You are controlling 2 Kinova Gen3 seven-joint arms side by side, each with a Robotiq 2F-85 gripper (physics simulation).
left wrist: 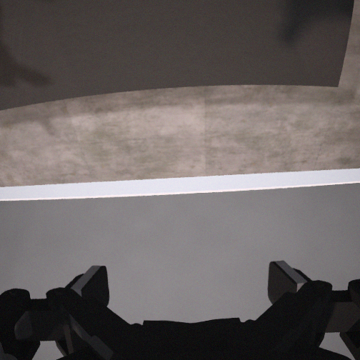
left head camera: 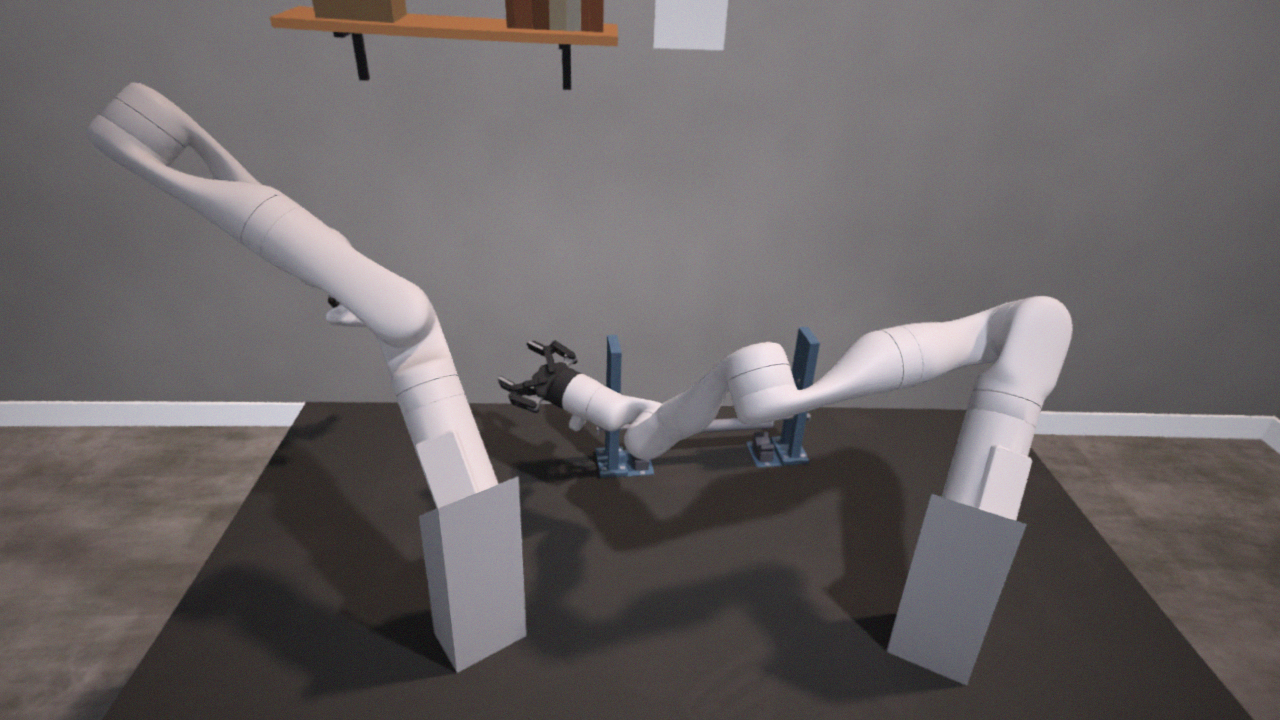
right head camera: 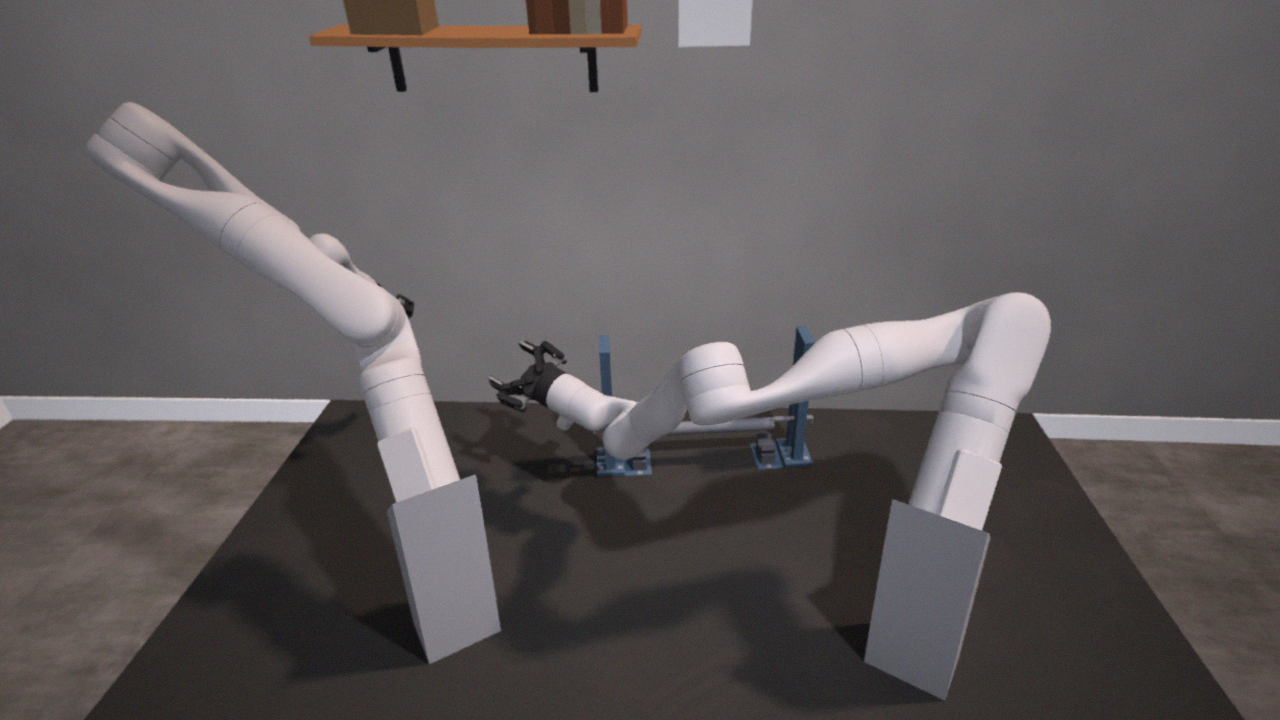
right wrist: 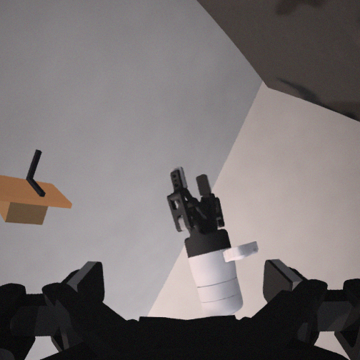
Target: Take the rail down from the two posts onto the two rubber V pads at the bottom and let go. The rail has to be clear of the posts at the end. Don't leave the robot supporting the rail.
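Places are measured from the left arm's base along level axes (x ahead, y left, z up), in millimetres.
Pixels of known places: right gripper, fingertip midpoint: (left head camera: 514, 361) (right head camera: 505, 361); left arm's base at its link origin: (left head camera: 467, 496).
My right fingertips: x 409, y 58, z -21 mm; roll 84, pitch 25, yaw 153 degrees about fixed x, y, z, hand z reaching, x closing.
Observation:
For each thing: its top centre in the pictures, then the offset to it from my right fingertips. "*": a spot on its surface instead.
- pale rail at its top centre: (right head camera: 703, 421) (left head camera: 705, 421) dz -173, dx +125, dy -375 mm
- right post at a spot on its surface: (left head camera: 803, 362) * dz -25, dx +163, dy -561 mm
- left post at a spot on its surface: (left head camera: 614, 367) (right head camera: 603, 367) * dz -6, dx +30, dy -192 mm
- dark right pad at its top centre: (right head camera: 766, 439) (left head camera: 764, 438) dz -229, dx +167, dy -507 mm
- left pad at its top centre: (left head camera: 640, 446) (right head camera: 638, 446) dz -229, dx +82, dy -244 mm
The pale rail (left head camera: 735, 426) (right head camera: 729, 426) runs level between the two blue posts, low down, its thin right end crossing the right post (left head camera: 803, 362) (right head camera: 802, 358). The right arm hides its left part and some of the left post (left head camera: 614, 367) (right head camera: 605, 362). The dark right pad (left head camera: 762, 447) (right head camera: 766, 450) shows below the rail with a gap; the left pad (left head camera: 640, 463) (right head camera: 638, 462) is partly hidden. My right gripper (left head camera: 520, 365) (right head camera: 511, 364) (right wrist: 183, 280) is open and empty, left of the posts. My left gripper (left wrist: 188, 282) (right wrist: 189, 171) is open and empty, away from the rail.
The right forearm (left head camera: 689, 407) (right head camera: 657, 407) stretches in front of the rail and left post. The left arm (left head camera: 322, 259) (right head camera: 304, 264) is raised at the left. An orange wall shelf (left head camera: 447, 28) (right head camera: 483, 36) (right wrist: 35, 191) hangs on the grey back wall.

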